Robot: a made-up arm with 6 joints. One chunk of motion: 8 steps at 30 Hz.
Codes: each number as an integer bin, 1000 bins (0 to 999) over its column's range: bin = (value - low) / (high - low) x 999, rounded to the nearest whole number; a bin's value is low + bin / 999 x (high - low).
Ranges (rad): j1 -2.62..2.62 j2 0..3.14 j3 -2.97..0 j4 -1.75..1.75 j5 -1.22..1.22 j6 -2.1..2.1
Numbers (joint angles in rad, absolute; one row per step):
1: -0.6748 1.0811 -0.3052 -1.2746 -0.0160 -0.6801
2: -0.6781 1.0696 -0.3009 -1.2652 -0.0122 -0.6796
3: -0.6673 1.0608 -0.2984 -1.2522 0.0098 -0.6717
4: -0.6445 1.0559 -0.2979 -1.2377 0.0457 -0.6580
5: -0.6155 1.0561 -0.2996 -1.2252 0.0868 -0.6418
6: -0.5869 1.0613 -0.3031 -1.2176 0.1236 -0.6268
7: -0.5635 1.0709 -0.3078 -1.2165 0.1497 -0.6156
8: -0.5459 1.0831 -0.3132 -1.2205 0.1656 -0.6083
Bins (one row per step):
1: 371 344 896 136 493 338
2: 370 340 898 138 495 338
3: 372 337 899 142 504 340
4: 377 336 899 146 518 343
5: 382 336 898 150 535 347
6: 388 338 897 152 550 350
7: 392 341 895 152 561 353
8: 395 345 894 151 567 355

